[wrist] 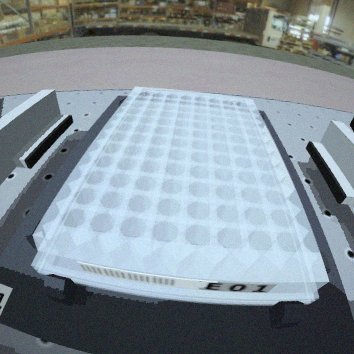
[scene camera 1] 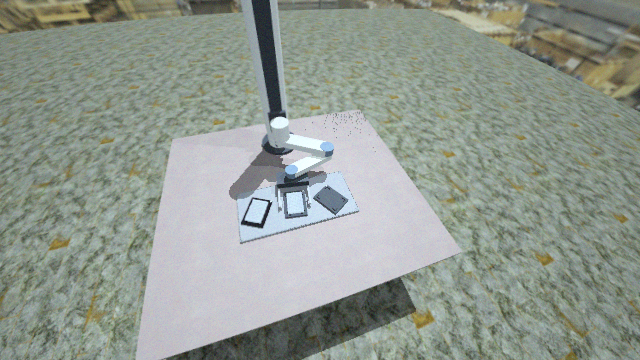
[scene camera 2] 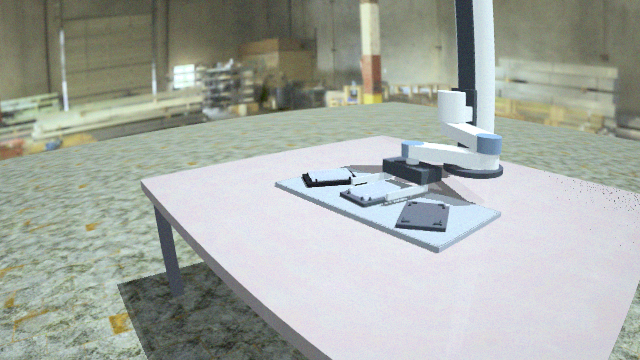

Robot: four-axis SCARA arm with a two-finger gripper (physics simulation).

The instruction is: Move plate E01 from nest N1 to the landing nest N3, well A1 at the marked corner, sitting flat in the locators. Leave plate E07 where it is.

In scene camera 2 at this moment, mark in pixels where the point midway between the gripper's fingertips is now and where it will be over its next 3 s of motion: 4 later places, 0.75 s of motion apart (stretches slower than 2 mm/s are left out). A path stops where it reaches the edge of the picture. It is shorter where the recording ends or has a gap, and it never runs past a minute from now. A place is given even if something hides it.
The gripper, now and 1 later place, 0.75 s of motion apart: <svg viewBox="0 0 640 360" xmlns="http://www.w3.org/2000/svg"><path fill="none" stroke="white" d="M368 188L368 159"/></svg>
